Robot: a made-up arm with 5 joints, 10 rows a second.
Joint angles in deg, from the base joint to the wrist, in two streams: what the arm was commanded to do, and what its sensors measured. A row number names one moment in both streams.
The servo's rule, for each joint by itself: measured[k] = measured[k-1] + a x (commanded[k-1-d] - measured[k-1]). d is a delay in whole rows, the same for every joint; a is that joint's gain. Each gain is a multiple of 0.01, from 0.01 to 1. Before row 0 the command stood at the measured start. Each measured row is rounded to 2 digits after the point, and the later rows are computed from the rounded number. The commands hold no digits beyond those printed.
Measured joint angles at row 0: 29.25 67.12 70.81 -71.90 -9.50
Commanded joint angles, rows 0 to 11: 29.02 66.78 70.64 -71.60 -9.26; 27.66 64.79 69.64 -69.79 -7.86; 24.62 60.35 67.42 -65.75 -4.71; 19.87 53.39 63.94 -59.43 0.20; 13.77 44.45 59.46 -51.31 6.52; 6.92 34.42 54.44 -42.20 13.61; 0.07 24.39 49.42 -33.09 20.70; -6.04 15.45 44.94 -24.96 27.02; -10.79 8.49 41.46 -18.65 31.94; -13.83 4.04 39.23 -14.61 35.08; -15.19 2.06 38.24 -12.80 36.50; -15.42 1.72 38.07 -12.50 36.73
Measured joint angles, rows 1 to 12: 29.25 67.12 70.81 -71.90 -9.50; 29.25 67.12 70.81 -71.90 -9.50; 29.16 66.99 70.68 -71.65 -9.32; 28.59 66.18 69.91 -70.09 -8.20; 27.08 64.02 68.07 -66.44 -5.51; 24.34 60.09 65.01 -60.55 -1.11; 20.32 54.30 60.90 -52.79 4.77; 15.23 46.94 56.12 -43.89 11.58; 9.47 38.60 51.16 -34.82 18.60; 3.58 30.03 46.56 -26.54 25.08; -1.88 22.06 42.79 -19.91 30.36; -6.42 15.39 40.16 -15.46 33.99
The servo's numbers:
d 2
a 0.38 0.37 0.74 0.84 0.77

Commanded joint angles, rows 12 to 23: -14.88 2.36 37.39 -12.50 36.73; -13.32 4.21 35.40 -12.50 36.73; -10.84 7.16 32.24 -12.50 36.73; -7.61 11.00 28.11 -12.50 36.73; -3.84 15.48 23.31 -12.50 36.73; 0.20 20.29 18.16 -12.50 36.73; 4.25 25.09 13.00 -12.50 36.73; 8.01 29.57 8.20 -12.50 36.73; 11.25 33.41 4.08 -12.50 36.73; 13.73 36.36 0.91 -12.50 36.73; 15.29 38.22 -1.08 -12.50 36.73; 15.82 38.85 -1.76 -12.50 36.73
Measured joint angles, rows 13 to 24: -9.75 10.46 38.74 -13.23 35.92; -11.90 7.23 38.24 -12.62 36.54; -13.03 5.43 37.61 -12.52 36.69; -13.14 4.98 35.97 -12.50 36.72; -12.27 5.79 33.21 -12.50 36.73; -10.50 7.72 29.44 -12.50 36.73; -7.97 10.59 24.90 -12.50 36.73; -4.87 14.18 19.91 -12.50 36.73; -1.40 18.22 14.80 -12.50 36.73; 2.18 22.42 9.92 -12.50 36.73; 5.63 26.49 5.60 -12.50 36.73; 8.71 30.14 2.13 -12.50 36.73
